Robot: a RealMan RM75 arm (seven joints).
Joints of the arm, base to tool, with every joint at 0 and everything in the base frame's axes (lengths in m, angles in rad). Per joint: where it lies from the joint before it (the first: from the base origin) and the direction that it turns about. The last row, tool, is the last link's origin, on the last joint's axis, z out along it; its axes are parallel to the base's.
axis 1: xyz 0 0 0.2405 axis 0 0 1
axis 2: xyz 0 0 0 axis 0 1 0
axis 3: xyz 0 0 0.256 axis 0 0 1
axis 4: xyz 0 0 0 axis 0 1 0
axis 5: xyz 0 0 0.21 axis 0 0 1
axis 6: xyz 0 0 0 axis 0 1 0
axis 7: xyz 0 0 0.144 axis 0 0 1
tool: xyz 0 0 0
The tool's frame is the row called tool.
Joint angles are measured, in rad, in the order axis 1, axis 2, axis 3, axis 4, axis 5, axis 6, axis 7. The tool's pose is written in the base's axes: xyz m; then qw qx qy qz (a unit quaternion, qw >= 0). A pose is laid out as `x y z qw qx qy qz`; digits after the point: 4 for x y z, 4 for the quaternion.
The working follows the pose.
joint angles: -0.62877 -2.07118 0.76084 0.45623 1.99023 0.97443 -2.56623
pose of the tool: -0.2961 0.3849 -0.0299 0.1692 -0.5858 -0.7480 -0.2622
Where each joint sits with the arm in this pose, in the base's axes (m; each line is computed from the numbers above, not from the rounded line before):
axis 1: 0.0000 0.0000 0.2405
axis 2: 0.0000 0.0000 0.2405
axis 3: -0.1817 0.1321 0.1177
axis 4: -0.1817 0.1321 0.1177
axis 5: -0.3039 0.2999 0.0860
axis 6: -0.3039 0.2999 0.0860
axis 7: -0.2961 0.3849 -0.0299
the tool: -0.2961 0.3849 -0.0299

